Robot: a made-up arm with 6 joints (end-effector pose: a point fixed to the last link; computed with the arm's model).
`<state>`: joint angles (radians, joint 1 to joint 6).
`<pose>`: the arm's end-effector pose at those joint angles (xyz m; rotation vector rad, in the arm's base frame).
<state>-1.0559 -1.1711 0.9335 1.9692 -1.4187 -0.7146</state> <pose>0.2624 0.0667 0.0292 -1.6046 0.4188 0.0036</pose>
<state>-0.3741 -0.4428 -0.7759 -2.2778 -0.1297 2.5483</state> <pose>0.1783 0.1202 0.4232 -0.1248 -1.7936 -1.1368</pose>
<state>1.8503 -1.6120 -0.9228 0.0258 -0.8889 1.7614</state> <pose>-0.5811 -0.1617 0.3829 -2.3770 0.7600 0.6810</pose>
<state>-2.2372 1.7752 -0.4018 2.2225 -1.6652 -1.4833</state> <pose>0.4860 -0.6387 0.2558 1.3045 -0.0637 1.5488</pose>
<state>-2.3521 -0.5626 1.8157 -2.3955 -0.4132 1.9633</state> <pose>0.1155 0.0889 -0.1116 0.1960 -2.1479 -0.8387</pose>
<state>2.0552 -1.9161 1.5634 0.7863 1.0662 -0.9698</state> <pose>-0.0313 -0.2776 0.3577 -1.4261 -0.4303 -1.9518</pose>
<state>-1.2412 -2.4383 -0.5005 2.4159 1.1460 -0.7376</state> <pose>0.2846 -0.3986 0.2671 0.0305 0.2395 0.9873</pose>
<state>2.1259 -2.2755 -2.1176 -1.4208 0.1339 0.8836</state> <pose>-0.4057 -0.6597 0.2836 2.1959 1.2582 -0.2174</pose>
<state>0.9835 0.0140 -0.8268 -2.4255 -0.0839 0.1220</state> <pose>-0.2222 -0.0157 0.4235 0.2423 -0.2304 -2.4910</pose>
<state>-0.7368 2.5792 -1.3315 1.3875 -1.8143 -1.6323</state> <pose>0.1462 -0.7437 0.5480 1.4550 1.6034 -2.2515</pose>
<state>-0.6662 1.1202 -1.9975 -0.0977 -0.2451 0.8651</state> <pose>0.0228 -0.0028 0.7283 -0.7662 2.0973 0.0652</pose>
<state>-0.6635 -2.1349 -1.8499 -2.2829 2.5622 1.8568</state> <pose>0.4594 -0.4922 0.3104 -1.4080 0.8747 1.9408</pose>
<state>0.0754 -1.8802 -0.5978 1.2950 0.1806 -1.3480</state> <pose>0.2645 -0.0288 0.6788 -0.7177 0.1249 -0.3764</pose>
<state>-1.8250 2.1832 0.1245 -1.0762 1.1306 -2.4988</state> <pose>0.2359 -0.7829 0.4191 -0.0876 -0.8100 1.0083</pose>
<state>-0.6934 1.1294 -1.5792 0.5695 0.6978 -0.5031</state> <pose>0.2255 -0.1658 0.8781 0.7846 1.7487 2.3172</pose>
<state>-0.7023 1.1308 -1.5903 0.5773 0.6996 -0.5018</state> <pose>0.2339 -0.1634 0.8727 0.8099 1.7670 2.3154</pose>
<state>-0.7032 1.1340 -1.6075 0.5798 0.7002 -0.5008</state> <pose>0.2358 -0.1586 0.8694 0.8149 1.7912 2.3124</pose>
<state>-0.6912 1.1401 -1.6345 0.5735 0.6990 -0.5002</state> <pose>0.2275 -0.1502 0.8694 0.7865 1.8247 2.3071</pose>
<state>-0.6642 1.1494 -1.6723 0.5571 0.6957 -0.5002</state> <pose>0.2067 -0.1377 0.8730 0.7190 1.8674 2.2981</pose>
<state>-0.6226 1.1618 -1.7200 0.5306 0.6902 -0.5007</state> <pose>0.1729 -0.1216 0.8786 0.6121 1.9166 2.2826</pose>
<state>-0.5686 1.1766 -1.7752 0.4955 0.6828 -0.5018</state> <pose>0.1271 -0.1029 0.8839 0.4718 1.9673 2.2577</pose>
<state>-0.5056 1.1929 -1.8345 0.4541 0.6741 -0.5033</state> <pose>0.0718 -0.0832 0.8862 0.3079 2.0139 2.2213</pose>
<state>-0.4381 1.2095 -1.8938 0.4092 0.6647 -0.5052</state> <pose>0.0109 -0.0642 0.8836 0.1335 2.0518 2.1734</pose>
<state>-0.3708 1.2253 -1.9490 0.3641 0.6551 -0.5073</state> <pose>-0.0506 -0.0475 0.8756 -0.0378 2.0781 2.1172</pose>
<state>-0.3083 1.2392 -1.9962 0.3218 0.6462 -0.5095</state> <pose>-0.1079 -0.0341 0.8634 -0.1931 2.0919 2.0584</pose>
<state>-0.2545 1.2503 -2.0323 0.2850 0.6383 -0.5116</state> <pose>-0.1570 -0.0246 0.8496 -0.3232 2.0942 2.0036</pose>
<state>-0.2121 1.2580 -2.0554 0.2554 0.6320 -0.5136</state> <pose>-0.1952 -0.0189 0.8372 -0.4227 2.0869 1.9594</pose>
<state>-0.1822 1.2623 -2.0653 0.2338 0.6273 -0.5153</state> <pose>-0.2220 -0.0165 0.8285 -0.4909 2.0726 1.9293</pose>
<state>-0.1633 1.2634 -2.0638 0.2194 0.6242 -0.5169</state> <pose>-0.2390 -0.0166 0.8243 -0.5318 2.0532 1.9133</pose>
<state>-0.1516 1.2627 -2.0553 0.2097 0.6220 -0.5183</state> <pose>-0.2497 -0.0184 0.8231 -0.5559 2.0315 1.9065</pose>
